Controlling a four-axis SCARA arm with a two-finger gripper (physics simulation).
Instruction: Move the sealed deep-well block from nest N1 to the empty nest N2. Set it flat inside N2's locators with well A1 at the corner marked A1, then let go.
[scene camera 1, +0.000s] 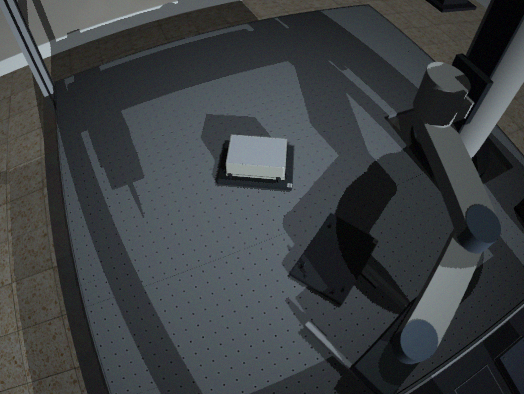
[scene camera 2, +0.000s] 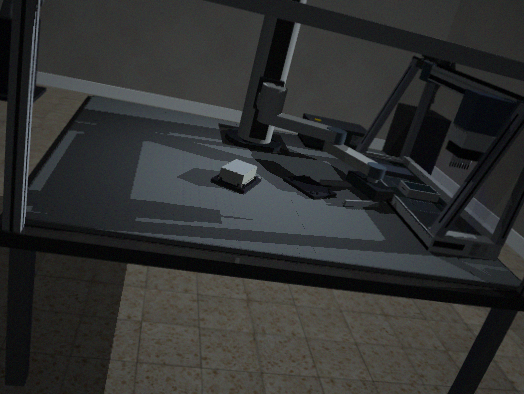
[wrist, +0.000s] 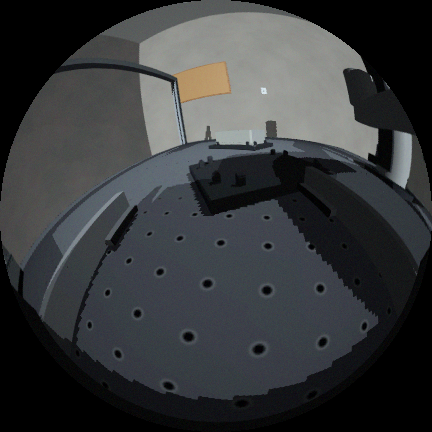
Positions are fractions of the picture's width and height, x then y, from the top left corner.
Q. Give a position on a pale grey block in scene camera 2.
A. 0.45, 0.44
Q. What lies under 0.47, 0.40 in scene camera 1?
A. A pale grey block.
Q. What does my gripper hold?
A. Nothing.
